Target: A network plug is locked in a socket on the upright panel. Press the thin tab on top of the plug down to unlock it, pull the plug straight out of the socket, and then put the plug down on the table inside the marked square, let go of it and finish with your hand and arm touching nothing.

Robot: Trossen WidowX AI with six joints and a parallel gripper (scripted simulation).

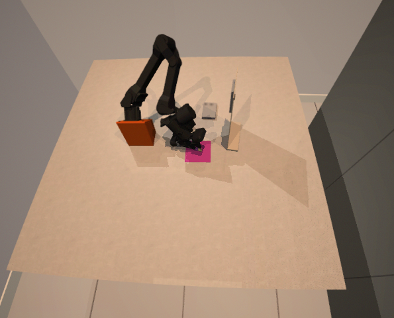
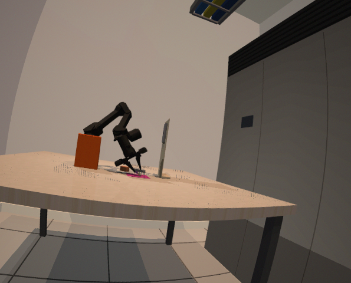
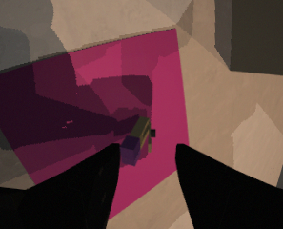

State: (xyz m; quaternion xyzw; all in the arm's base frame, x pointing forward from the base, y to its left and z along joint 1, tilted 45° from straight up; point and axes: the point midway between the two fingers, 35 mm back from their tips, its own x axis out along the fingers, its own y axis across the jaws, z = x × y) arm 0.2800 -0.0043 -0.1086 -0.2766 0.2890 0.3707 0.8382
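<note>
The plug lies 1 cm ahead of my gripper tip and 1 cm below it. Also, from my gripper tip: small orange-brown block: 6 cm behind, 15 cm to the left, 1 cm below; then marked square: 2 cm below; then upright grey panel: 16 cm ahead, 9 cm to the left, 13 cm above.
</note>
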